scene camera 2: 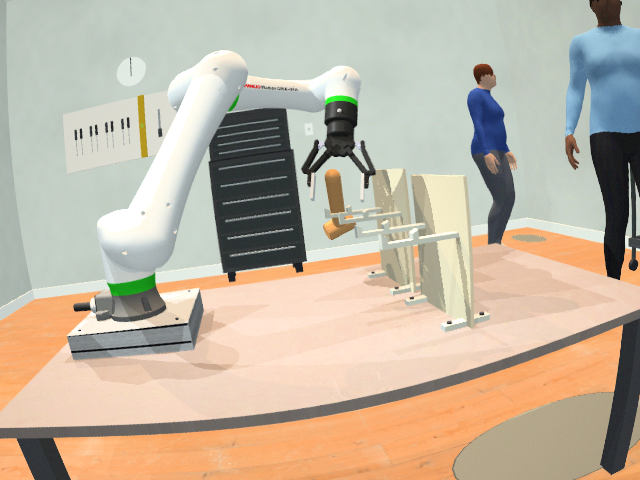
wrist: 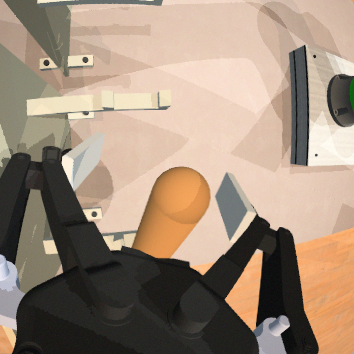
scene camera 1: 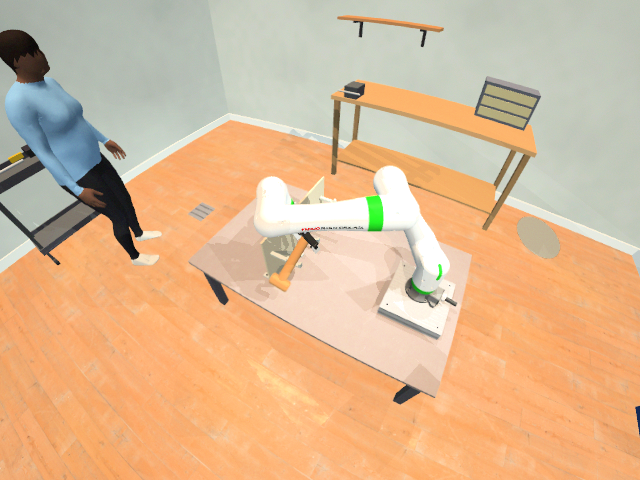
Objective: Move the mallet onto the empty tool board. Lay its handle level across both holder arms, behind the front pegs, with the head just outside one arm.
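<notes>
The orange mallet point(scene camera 1: 294, 259) point(scene camera 2: 334, 191) point(wrist: 181, 195) is steeply tilted at the tool board point(scene camera 2: 391, 198) farther from scene camera 2. Its handle end points up, and its head is low by that board's outer holder arm. The handle is not level across the arms; exact contact is hard to see. My gripper point(scene camera 2: 337, 198) point(wrist: 162, 166) is open, with its fingertips apart on either side of the upper handle, not gripping it. The inner holder arm point(wrist: 132, 101) shows in the wrist view. The outer arm is partly hidden there behind the gripper and mallet.
A second tool board point(scene camera 1: 313, 193) point(scene camera 2: 440, 222) with its own arms stands beside the first. Both stand on the table point(scene camera 1: 336, 304) point(scene camera 2: 289, 351). My arm's base plate point(scene camera 1: 413, 315) point(scene camera 2: 134, 338) point(wrist: 322, 145) is across from them. A person point(scene camera 1: 46, 118) stands off the table's side.
</notes>
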